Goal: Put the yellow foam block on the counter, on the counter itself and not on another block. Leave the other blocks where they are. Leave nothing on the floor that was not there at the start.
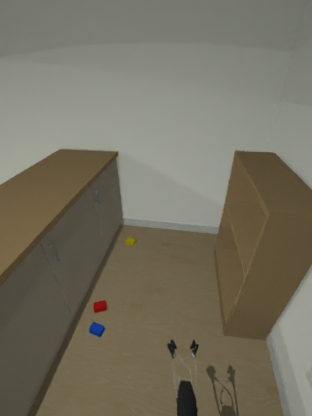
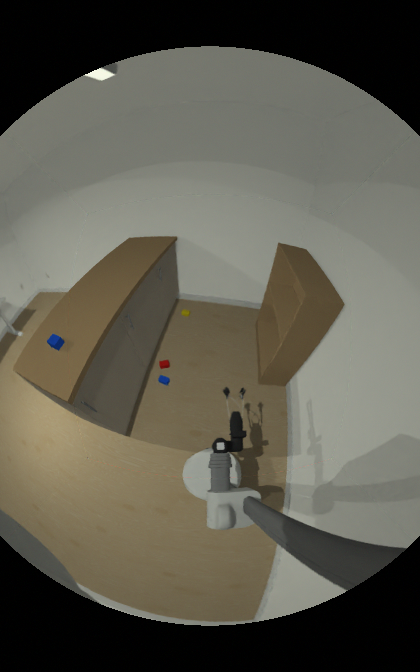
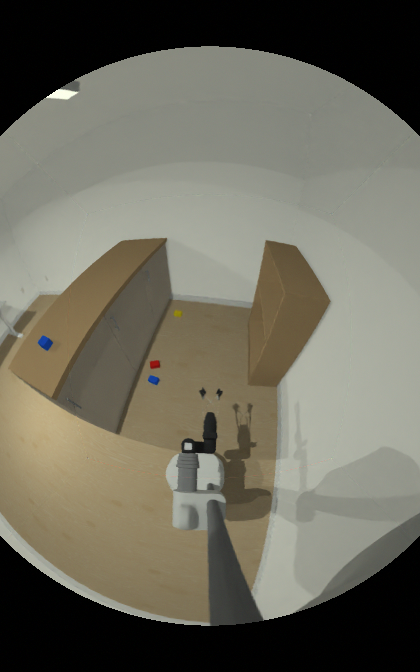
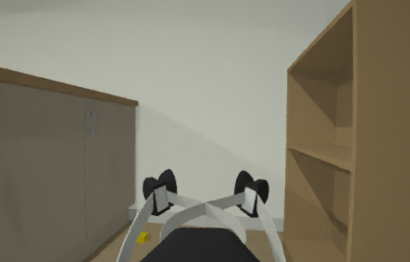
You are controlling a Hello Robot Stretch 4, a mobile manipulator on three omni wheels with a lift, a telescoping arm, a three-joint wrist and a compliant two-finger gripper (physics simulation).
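Places are measured from the robot's base along level axes (x ahead, y left, z up), in metres.
Pixels of known places: gripper, between the fingertips: [image 1: 182, 340] [image 4: 205, 184].
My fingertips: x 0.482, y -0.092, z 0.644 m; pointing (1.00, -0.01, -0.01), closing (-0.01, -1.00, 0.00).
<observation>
Behind a point stands the place of what it marks.
The yellow foam block [image 1: 130, 241] @[y 0.308, x 1.721, z 0.017 m] [image 2: 185, 313] [image 3: 178, 313] [image 4: 143, 237] @[y 0.282, x 1.709, z 0.010 m] lies on the floor near the far wall, close to the far end of the counter [image 1: 60, 175] @[y 0.736, x 1.485, z 0.882 m] [image 2: 115, 285] [image 3: 105, 285] [image 4: 70, 90] @[y 0.507, x 1.293, z 0.855 m]. A red block [image 1: 100, 306] @[y 0.452, x 0.988, z 0.017 m] [image 2: 164, 364] [image 3: 155, 364] and a blue block [image 1: 97, 329] @[y 0.433, x 0.814, z 0.017 m] [image 2: 164, 380] [image 3: 153, 380] lie on the floor beside the counter front. Another blue block [image 2: 55, 342] [image 3: 45, 343] sits on the counter top. My gripper [image 1: 183, 348] [image 2: 234, 392] [image 3: 211, 393] [image 4: 205, 184] @[y -0.092, x 0.482, z 0.644 m] is open and empty, to the right of the floor blocks and well short of the yellow block.
A wooden shelf unit [image 1: 290, 230] @[y -0.567, x 0.795, z 0.947 m] [image 2: 317, 320] [image 3: 300, 320] [image 4: 382, 130] @[y -0.518, x 0.800, z 0.700 m] stands on the right against the wall, across the aisle from the counter. Handles stick out from the counter doors. The far wall [image 1: 175, 165] @[y -0.146, x 1.993, z 0.754 m] closes the aisle. A right wall runs beside the robot.
</observation>
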